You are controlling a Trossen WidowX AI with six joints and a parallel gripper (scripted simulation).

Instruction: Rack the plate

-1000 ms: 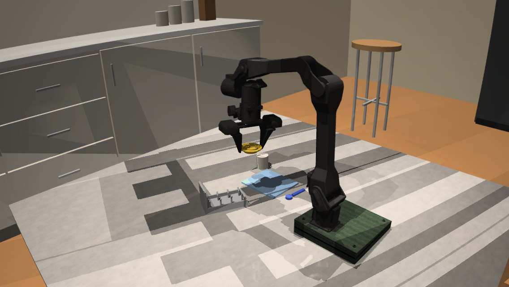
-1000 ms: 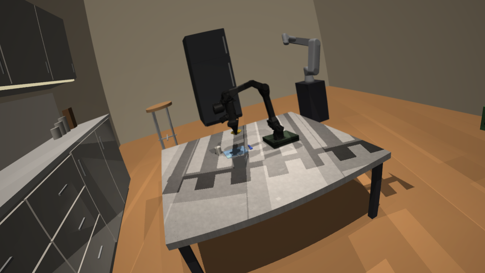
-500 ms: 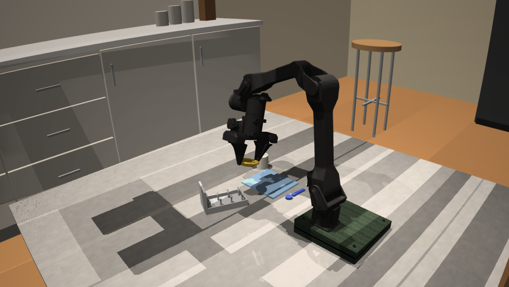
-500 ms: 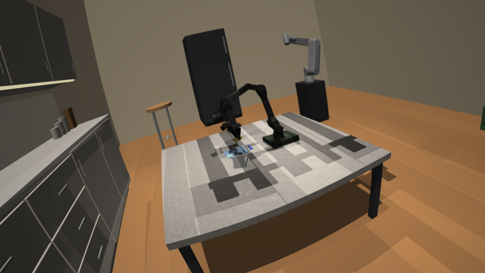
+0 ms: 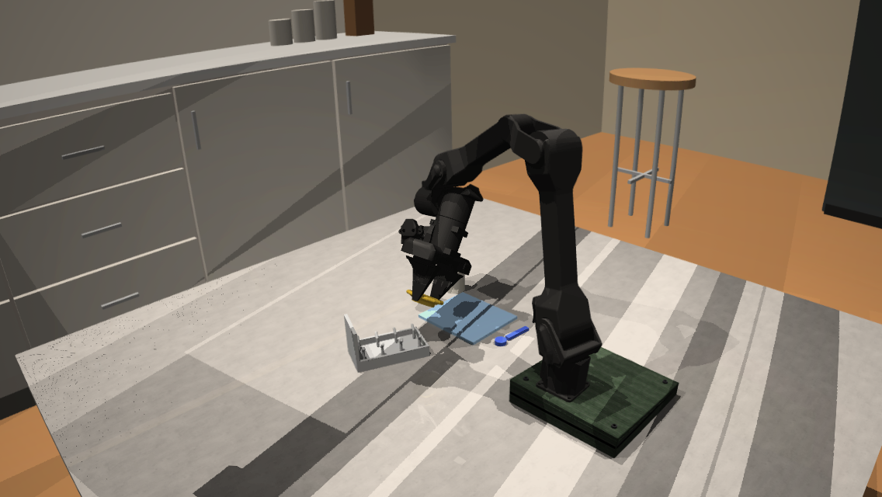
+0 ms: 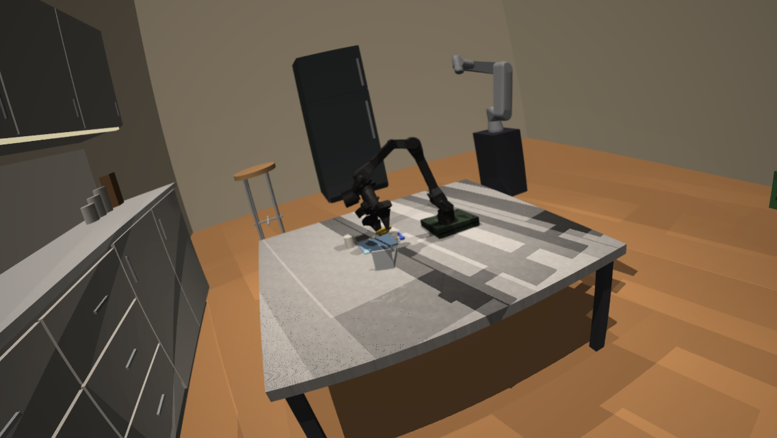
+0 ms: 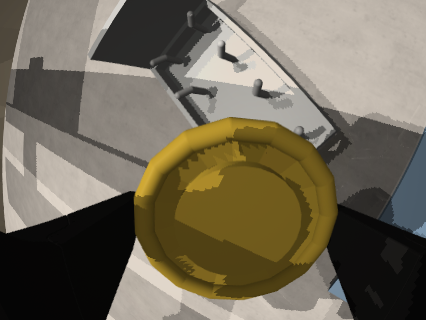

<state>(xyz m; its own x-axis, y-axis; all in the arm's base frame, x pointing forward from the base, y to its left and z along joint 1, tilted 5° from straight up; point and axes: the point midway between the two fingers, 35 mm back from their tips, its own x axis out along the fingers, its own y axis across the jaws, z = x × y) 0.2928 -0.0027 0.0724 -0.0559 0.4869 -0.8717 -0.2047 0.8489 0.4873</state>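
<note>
Right now the dish rack is 7 cm below my gripper tip, 6 cm to the left of it and 3 cm ahead of it. From my gripper tip the other things lie so: yellow plate 1 cm above; blue spoon 12 cm to the right, 11 cm behind, 9 cm below; light blue mat 13 cm to the right, 9 cm below.
</note>
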